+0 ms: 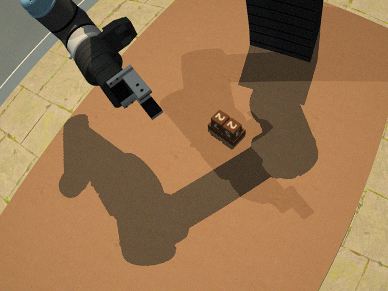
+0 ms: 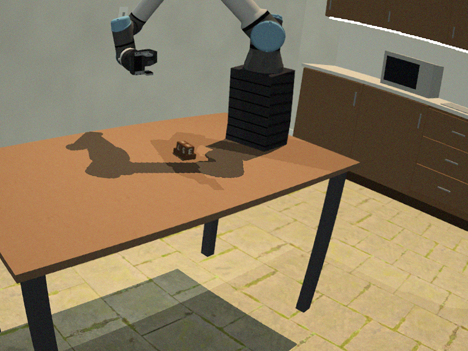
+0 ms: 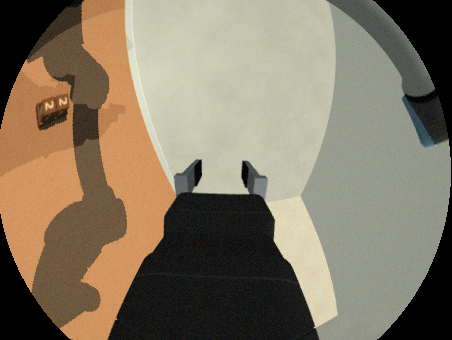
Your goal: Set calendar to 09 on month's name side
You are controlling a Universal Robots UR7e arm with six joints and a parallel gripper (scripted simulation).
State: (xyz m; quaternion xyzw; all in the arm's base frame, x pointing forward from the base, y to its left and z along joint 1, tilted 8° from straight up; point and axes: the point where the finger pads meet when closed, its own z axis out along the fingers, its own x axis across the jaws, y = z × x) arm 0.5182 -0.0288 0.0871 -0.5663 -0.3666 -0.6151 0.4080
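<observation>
My gripper is now 290 mm above the brown cube, 170 mm past it and 40 mm to the right of it. Also, from my hand: tray: 310 mm below, 170 mm behind, 30 mm to the left.
</observation>
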